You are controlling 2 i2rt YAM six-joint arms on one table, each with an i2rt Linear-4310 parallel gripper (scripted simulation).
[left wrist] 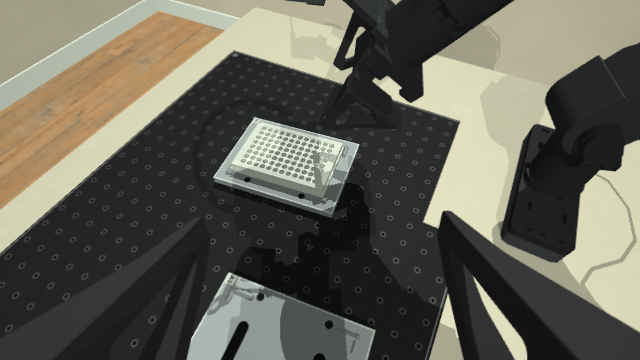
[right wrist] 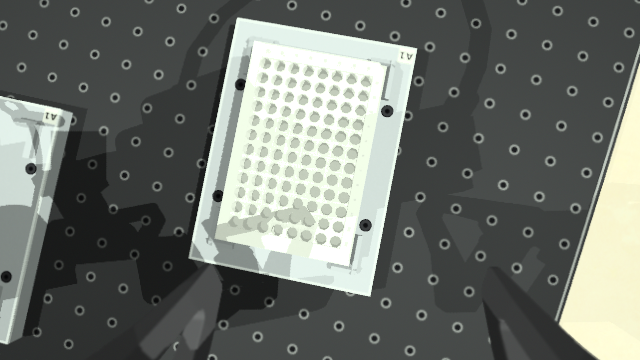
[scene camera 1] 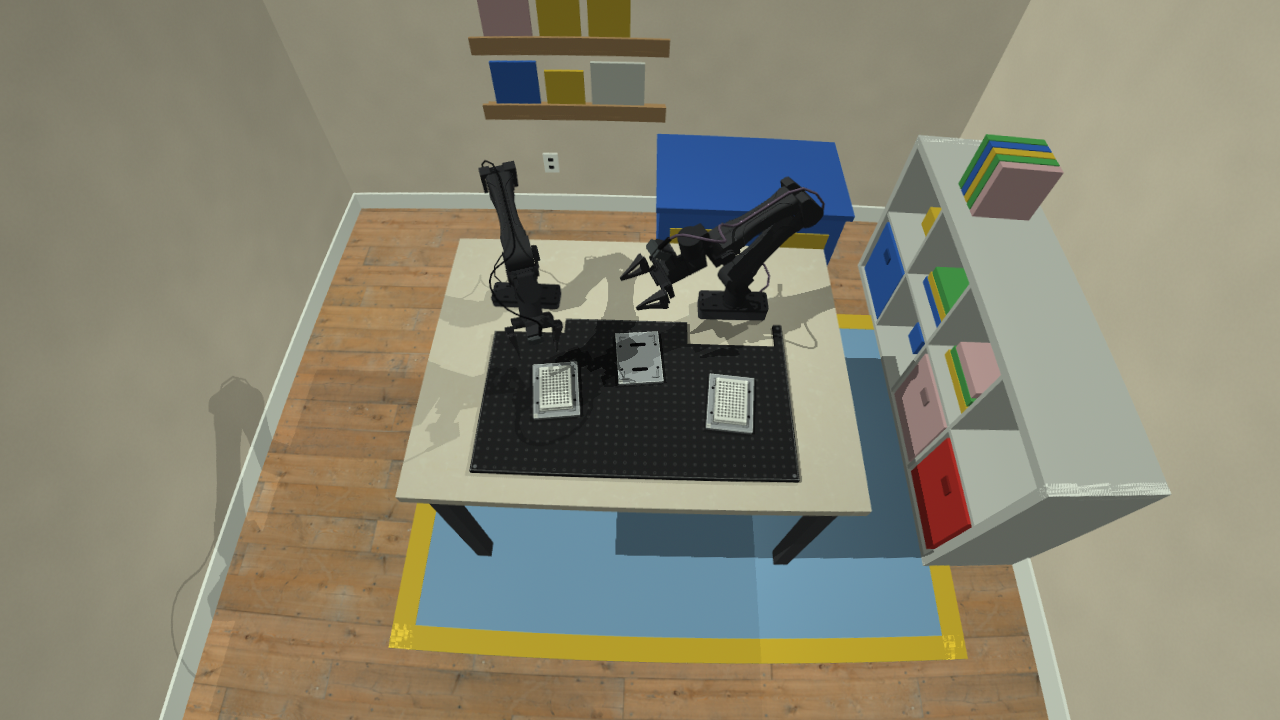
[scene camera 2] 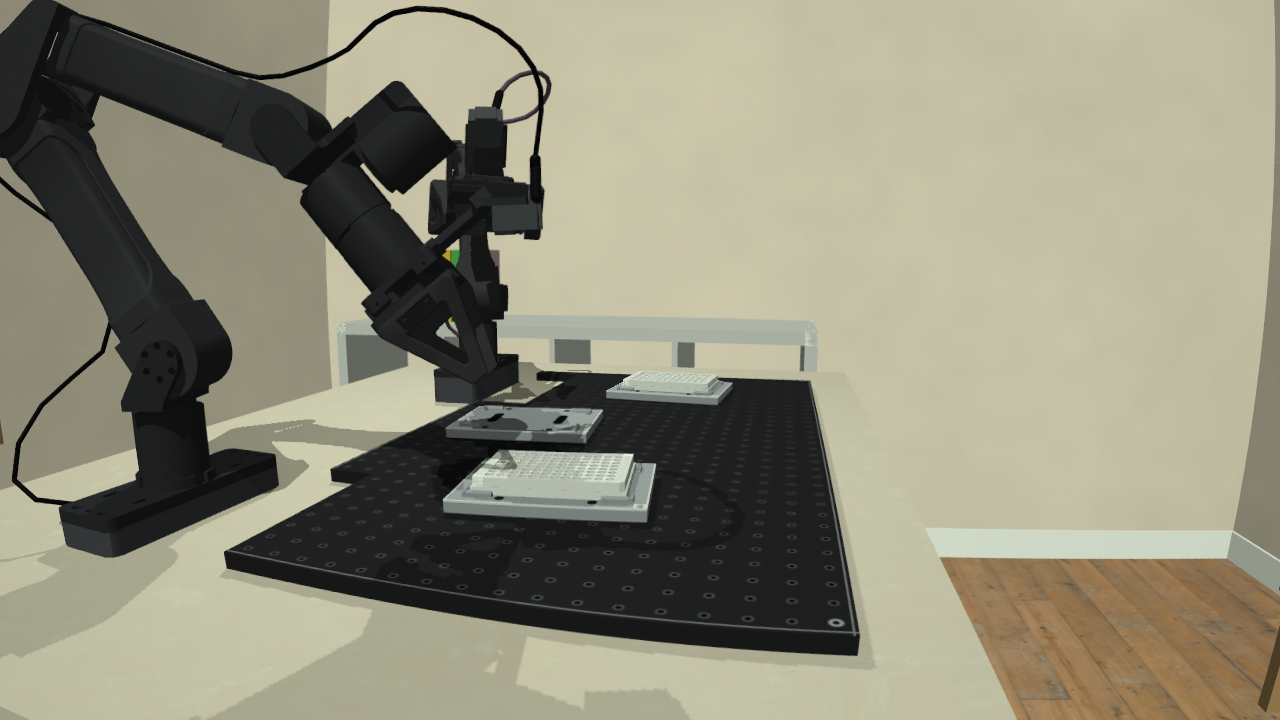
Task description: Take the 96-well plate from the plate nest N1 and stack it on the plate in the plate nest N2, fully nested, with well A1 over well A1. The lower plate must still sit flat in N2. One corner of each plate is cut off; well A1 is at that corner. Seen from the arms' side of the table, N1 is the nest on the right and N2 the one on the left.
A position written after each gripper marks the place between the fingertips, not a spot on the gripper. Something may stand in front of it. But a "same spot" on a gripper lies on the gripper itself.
left gripper: left wrist; scene camera 1 628,293; scene camera 2; not seen in the right wrist view (out of frame)
same spot on left gripper: [left wrist: 542,312] = [scene camera 2: 445,186]
